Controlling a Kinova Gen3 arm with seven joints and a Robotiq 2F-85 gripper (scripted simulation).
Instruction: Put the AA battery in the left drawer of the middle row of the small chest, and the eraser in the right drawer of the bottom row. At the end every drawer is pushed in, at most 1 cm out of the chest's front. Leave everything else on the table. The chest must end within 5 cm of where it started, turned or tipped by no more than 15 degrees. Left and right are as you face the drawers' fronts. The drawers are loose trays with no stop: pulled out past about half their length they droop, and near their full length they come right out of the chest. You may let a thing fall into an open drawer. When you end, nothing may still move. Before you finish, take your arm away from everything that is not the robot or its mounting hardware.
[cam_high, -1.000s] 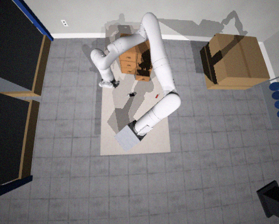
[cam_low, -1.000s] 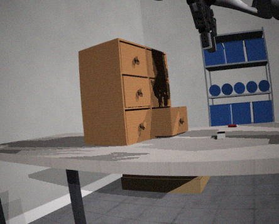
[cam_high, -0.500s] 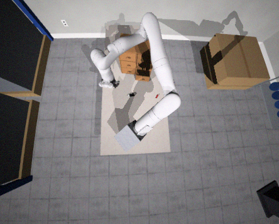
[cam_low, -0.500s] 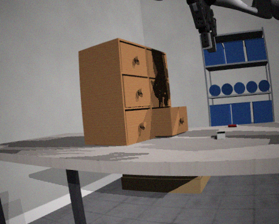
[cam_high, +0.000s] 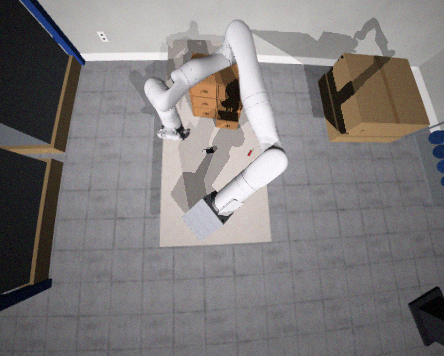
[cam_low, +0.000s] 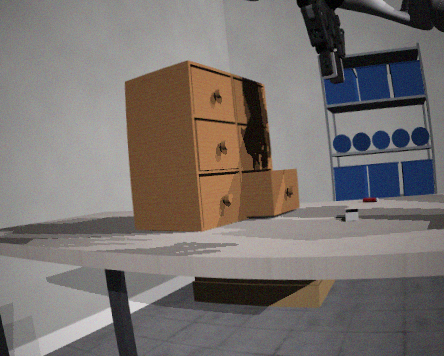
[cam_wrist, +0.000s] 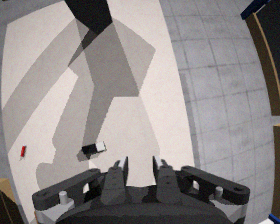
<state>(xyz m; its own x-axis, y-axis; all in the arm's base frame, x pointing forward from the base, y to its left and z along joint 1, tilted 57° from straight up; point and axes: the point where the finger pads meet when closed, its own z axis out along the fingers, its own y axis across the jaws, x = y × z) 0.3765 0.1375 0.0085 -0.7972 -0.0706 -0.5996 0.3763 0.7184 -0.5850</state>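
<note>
Now: hand 23 cm above the eraser, 13 cm to the left of it and 3 cm past it. Also, from my hand: red AA battery: 26 cm ahead, 25 cm to the right, 12 cm below.
</note>
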